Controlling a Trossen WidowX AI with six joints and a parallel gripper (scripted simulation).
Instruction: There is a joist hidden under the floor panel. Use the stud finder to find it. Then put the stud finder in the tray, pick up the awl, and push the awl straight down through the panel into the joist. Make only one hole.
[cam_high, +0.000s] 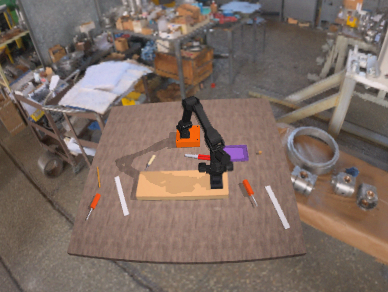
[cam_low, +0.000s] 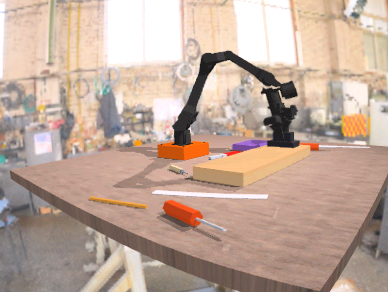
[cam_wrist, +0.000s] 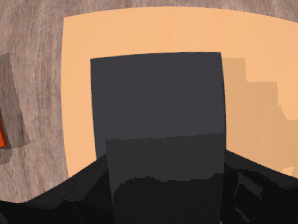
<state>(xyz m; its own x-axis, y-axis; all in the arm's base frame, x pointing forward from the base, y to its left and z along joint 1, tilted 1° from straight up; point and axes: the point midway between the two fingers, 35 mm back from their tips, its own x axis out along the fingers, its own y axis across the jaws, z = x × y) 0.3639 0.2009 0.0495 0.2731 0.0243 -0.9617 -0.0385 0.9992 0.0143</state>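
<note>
The purple tray is 24 cm behind my gripper tip, 12 cm to the left of it and 5 cm below it. Also, from my gripper tip: awl: 17 cm behind, 42 cm to the right, 6 cm below; then black stud finder: 2 cm behind, 2 cm above; then yellow pencil: 6 cm behind, 75 cm to the right, 6 cm below.
</note>
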